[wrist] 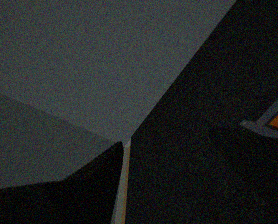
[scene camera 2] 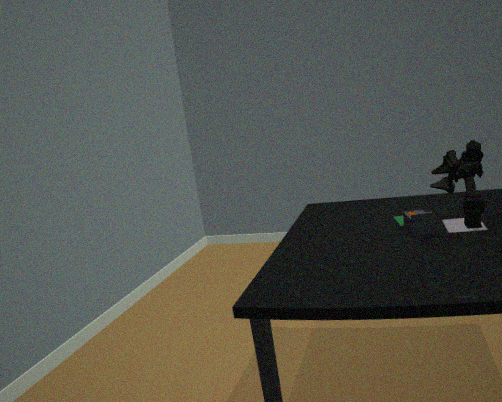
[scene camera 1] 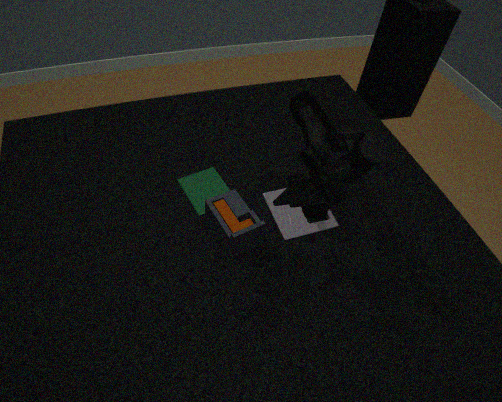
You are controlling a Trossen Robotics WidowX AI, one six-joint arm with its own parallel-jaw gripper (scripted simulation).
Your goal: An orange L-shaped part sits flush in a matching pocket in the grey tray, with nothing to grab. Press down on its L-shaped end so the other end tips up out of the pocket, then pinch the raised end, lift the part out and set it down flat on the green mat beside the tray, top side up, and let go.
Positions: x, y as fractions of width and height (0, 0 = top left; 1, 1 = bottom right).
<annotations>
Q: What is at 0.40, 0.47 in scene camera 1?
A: A green mat.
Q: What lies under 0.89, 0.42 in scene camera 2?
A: My gripper.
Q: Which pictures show my gripper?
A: The wrist view, scene camera 2 and scene camera 1: all of them.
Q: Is my gripper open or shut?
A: Open.
</annotations>
